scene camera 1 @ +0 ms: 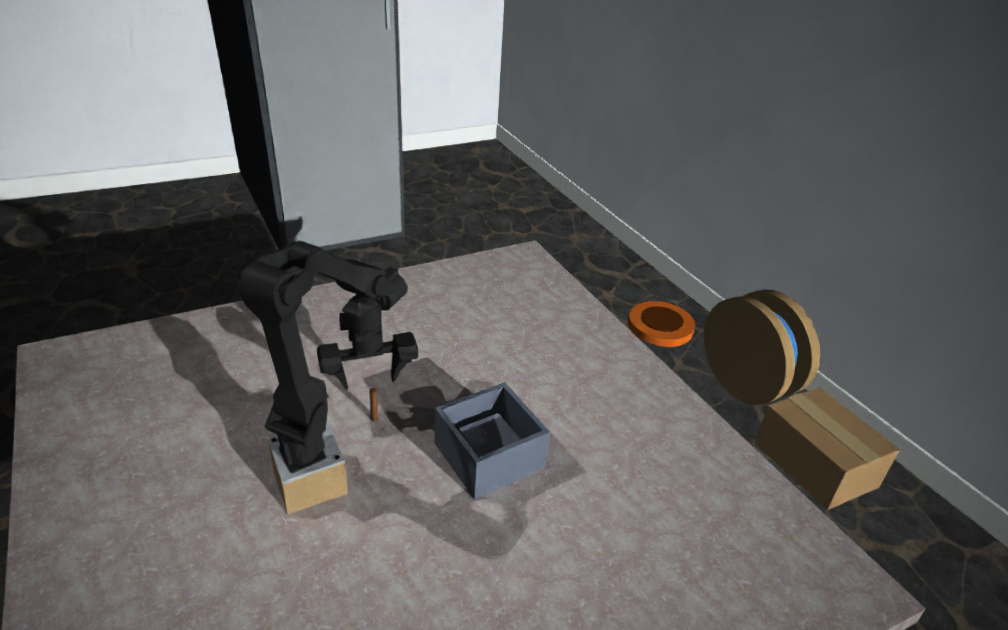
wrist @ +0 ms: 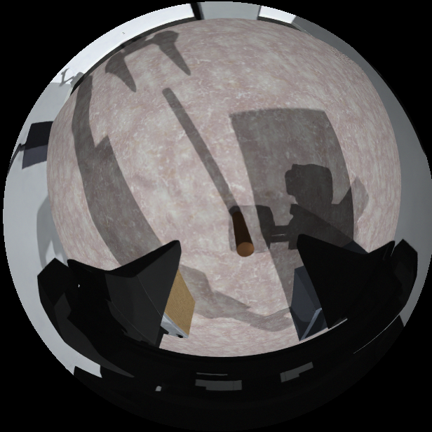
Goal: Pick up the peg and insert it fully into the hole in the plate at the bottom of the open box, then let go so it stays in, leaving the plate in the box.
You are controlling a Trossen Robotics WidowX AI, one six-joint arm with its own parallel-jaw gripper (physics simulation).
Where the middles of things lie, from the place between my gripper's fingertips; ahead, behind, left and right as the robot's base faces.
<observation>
Now: hand 21 cm to the left of the blue-grey box (scene camera 1: 481, 475), 16 cm short of it and 4 cm above it.
</observation>
